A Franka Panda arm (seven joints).
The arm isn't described. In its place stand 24 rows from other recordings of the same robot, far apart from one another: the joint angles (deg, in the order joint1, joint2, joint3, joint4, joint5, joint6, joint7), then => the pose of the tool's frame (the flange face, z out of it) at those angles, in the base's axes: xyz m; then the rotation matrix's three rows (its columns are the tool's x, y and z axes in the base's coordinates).
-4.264, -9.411, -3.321, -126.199, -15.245, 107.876, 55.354 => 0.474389 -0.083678 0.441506; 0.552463 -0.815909 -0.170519; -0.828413 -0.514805 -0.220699; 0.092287 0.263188 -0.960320
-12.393, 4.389, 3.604, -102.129, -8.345, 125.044, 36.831 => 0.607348 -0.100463 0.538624; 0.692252 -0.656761 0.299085; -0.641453 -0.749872 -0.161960; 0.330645 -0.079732 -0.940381
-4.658, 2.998, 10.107, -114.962, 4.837, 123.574, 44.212 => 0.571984 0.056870 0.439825; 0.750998 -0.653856 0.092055; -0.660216 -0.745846 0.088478; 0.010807 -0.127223 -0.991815
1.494, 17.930, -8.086, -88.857, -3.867, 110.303, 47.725 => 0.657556 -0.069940 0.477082; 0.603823 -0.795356 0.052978; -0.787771 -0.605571 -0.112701; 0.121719 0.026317 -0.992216
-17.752, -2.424, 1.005, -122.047, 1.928, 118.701, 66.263 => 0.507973 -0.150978 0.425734; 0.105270 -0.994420 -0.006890; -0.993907 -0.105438 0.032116; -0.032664 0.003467 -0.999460
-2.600, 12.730, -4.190, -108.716, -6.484, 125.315, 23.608 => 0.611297 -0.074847 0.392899; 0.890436 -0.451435 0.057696; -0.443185 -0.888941 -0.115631; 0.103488 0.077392 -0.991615
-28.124, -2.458, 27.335, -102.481, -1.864, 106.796, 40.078 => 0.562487 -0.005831 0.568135; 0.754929 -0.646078 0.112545; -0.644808 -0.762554 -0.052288; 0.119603 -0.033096 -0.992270
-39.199, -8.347, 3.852, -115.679, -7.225, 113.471, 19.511 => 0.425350 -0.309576 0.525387; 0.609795 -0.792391 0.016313; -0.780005 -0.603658 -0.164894; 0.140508 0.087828 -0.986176
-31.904, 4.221, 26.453, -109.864, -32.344, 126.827, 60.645 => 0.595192 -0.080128 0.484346; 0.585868 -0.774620 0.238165; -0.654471 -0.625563 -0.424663; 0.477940 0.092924 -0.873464
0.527, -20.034, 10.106, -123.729, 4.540, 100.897, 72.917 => 0.435479 0.096427 0.533473; 0.438209 -0.897167 -0.055346; -0.898314 -0.439277 0.008226; -0.031692 0.046113 -0.998433
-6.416, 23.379, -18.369, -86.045, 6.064, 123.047, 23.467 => 0.650272 -0.257463 0.468850; 0.634356 -0.740684 0.221312; -0.733277 -0.667176 -0.131075; 0.244739 -0.079135 -0.966354
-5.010, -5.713, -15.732, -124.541, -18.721, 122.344, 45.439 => 0.483153 -0.200239 0.441013; 0.552567 -0.833378 -0.012318; -0.807108 -0.531344 -0.257391; 0.207959 0.152168 -0.966229
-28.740, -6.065, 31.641, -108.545, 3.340, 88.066, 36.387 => 0.501643 0.040957 0.519673; 0.796612 -0.544001 -0.263577; -0.565711 -0.824565 -0.007920; -0.213028 0.155417 -0.964606
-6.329, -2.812, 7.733, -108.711, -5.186, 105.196, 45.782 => 0.545647 0.007262 0.518862; 0.731654 -0.681612 -0.009344; -0.679263 -0.727843 -0.094058; 0.057310 0.075165 -0.995523
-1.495, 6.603, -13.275, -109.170, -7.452, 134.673, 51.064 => 0.597806 -0.154722 0.474012; 0.436175 -0.852199 0.288977; -0.844136 -0.498745 -0.196692; 0.311747 -0.158144 -0.936912
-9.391, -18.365, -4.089, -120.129, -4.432, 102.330, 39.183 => 0.445791 -0.117087 0.554946; 0.622098 -0.782935 -0.002729; -0.781891 -0.621081 -0.053886; 0.040494 0.035656 -0.998543
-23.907, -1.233, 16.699, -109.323, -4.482, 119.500, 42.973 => 0.569082 -0.074753 0.522056; 0.646162 -0.739960 0.186906; -0.737151 -0.668540 -0.098301; 0.197693 -0.074260 -0.977447
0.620, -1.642, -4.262, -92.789, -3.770, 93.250, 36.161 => 0.549305 -0.042274 0.622494; 0.768768 -0.638698 0.032553; -0.636008 -0.768879 -0.065722; 0.067006 0.029821 -0.997307
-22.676, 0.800, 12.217, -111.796, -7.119, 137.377, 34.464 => 0.587630 -0.110010 0.516418; 0.672212 -0.623202 0.399687; -0.619881 -0.768948 -0.156417; 0.404818 -0.142613 -0.903208
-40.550, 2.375, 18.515, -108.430, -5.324, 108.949, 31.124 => 0.523284 -0.221275 0.477653; 0.624782 -0.778879 -0.054722; -0.780716 -0.622154 -0.058375; 0.011422 0.079194 -0.996794
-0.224, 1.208, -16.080, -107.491, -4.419, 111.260, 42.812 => 0.547760 -0.164611 0.499956; 0.534911 -0.844602 0.022741; -0.840512 -0.534677 -0.087524; 0.086082 0.027703 -0.995903
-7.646, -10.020, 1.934, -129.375, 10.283, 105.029, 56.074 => 0.460003 -0.031304 0.417746; 0.380229 -0.897845 -0.222038; -0.886318 -0.422324 0.189957; -0.264324 0.124569 -0.956355
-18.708, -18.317, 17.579, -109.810, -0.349, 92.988, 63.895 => 0.460500 0.010837 0.619072; 0.409276 -0.912370 0.008621; -0.907351 -0.407982 -0.101320; 0.095959 0.033645 -0.994817
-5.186, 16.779, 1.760, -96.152, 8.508, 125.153, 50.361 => 0.663836 -0.036218 0.452654; 0.526605 -0.820383 0.222841; -0.849892 -0.513994 0.116160; 0.019243 -0.250562 -0.967909
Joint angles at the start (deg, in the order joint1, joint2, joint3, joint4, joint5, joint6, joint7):
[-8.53, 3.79, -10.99, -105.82, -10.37, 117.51, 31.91]
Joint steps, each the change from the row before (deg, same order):
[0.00, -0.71, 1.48, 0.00, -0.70, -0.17, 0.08]
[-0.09, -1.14, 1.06, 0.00, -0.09, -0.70, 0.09]
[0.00, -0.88, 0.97, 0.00, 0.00, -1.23, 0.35]
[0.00, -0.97, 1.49, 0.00, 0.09, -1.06, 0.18]
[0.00, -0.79, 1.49, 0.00, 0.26, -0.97, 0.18]
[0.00, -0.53, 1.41, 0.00, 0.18, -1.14, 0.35]
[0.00, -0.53, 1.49, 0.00, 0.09, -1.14, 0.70]
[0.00, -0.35, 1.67, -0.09, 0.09, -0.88, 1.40]
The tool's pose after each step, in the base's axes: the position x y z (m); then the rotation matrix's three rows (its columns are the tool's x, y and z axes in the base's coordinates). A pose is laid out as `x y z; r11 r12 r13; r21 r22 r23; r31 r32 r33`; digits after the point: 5 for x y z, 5 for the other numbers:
0.56049 -0.19181 0.50634; 0.68957 -0.71862 0.08989; -0.69049 -0.68981 -0.21770; 0.21845 0.08805 -0.97187
0.55893 -0.18200 0.51661; 0.69709 -0.70988 0.10065; -0.68097 -0.69945 -0.21692; 0.22439 0.08267 -0.97099
0.55704 -0.17215 0.52328; 0.70268 -0.70468 0.09830; -0.67690 -0.70466 -0.21277; 0.21920 0.08297 -0.97215
0.55632 -0.15712 0.53112; 0.71545 -0.69112 0.10237; -0.66411 -0.71823 -0.20762; 0.21702 0.08056 -0.97284
0.55591 -0.14196 0.53727; 0.72794 -0.67753 0.10515; -0.65183 -0.73143 -0.20032; 0.21263 0.07728 -0.97407
0.55548 -0.12776 0.54053; 0.73893 -0.66635 0.09982; -0.64241 -0.74142 -0.19391; 0.20322 0.07916 -0.97593
0.55480 -0.11287 0.54382; 0.74695 -0.65817 0.09424; -0.63555 -0.74843 -0.18955; 0.19529 0.08169 -0.97734
0.55495 -0.09626 0.54498; 0.74943 -0.65608 0.08893; -0.63470 -0.75016 -0.18553; 0.18844 0.08259 -0.97861

